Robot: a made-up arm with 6 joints.
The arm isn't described. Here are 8 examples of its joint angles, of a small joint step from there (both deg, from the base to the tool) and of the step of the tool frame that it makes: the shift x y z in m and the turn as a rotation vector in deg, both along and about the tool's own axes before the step.
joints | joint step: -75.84 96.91 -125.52 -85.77 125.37 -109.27 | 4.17 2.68 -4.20 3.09 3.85 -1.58
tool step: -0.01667 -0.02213 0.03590 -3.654 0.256 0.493
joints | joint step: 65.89 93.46 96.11 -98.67 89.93 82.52 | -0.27 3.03 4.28 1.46 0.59 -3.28
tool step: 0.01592 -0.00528 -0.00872 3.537 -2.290 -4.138
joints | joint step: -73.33 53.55 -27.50 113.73 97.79 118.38 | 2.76 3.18 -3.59 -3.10 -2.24 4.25
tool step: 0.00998 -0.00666 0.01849 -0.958 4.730 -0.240
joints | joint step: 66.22 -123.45 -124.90 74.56 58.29 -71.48 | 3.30 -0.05 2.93 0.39 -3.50 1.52
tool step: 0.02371 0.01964 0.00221 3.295 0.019 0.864
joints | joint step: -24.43 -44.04 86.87 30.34 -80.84 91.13 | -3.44 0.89 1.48 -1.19 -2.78 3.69
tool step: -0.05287 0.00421 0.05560 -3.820 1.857 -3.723
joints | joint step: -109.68 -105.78 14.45 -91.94 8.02 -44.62 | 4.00 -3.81 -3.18 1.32 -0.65 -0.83
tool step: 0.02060 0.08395 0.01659 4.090 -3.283 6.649
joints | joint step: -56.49 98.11 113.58 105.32 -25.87 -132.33 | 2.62 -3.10 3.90 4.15 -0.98 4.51
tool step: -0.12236 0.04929 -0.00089 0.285 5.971 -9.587
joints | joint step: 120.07 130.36 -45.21 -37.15 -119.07 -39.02 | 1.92 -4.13 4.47 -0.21 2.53 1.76
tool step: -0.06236 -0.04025 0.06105 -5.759 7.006 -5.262
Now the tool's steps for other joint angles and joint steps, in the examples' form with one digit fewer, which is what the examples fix.
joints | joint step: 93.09 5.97 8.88 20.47 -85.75 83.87 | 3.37 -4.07 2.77 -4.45 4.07 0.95
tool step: -0.0104 -0.0637 -0.0616 5.09 9.55 -5.16
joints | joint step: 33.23 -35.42 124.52 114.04 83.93 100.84 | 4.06 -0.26 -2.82 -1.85 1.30 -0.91
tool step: -0.0583 -0.0995 -0.0279 6.79 -5.38 0.99
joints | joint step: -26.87 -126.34 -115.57 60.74 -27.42 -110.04 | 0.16 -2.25 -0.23 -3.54 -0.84 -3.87
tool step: 0.0118 -0.0037 -0.0013 0.66 -4.04 3.06
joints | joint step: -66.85 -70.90 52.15 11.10 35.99 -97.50 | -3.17 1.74 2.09 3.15 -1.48 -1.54
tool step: 0.0047 0.0414 -0.0271 0.83 -2.79 -7.27
